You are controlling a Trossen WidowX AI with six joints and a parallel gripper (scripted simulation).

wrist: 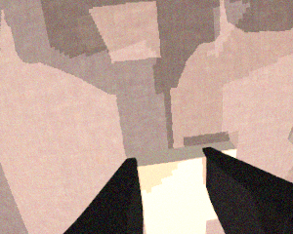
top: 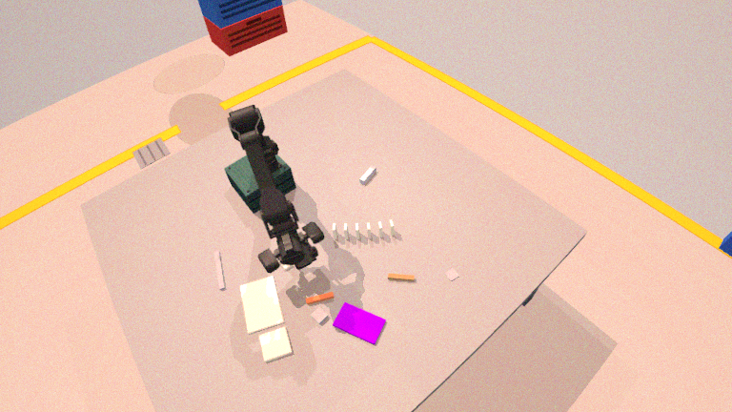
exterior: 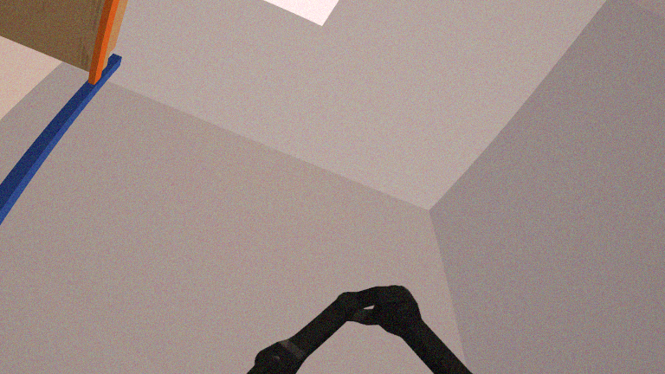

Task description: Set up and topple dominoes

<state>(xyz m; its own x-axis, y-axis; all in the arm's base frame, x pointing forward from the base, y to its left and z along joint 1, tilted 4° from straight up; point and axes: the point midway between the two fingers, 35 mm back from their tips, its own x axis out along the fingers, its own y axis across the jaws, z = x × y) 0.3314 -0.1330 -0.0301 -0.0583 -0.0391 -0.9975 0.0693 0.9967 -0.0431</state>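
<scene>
Right now my gripper tip is 260 mm short of the magenta card, 20 mm to the right of it and 30 mm above it. Also, from my gripper tip: thin pale bar: 160 mm behind, 190 mm to the right, 30 mm below.
</scene>
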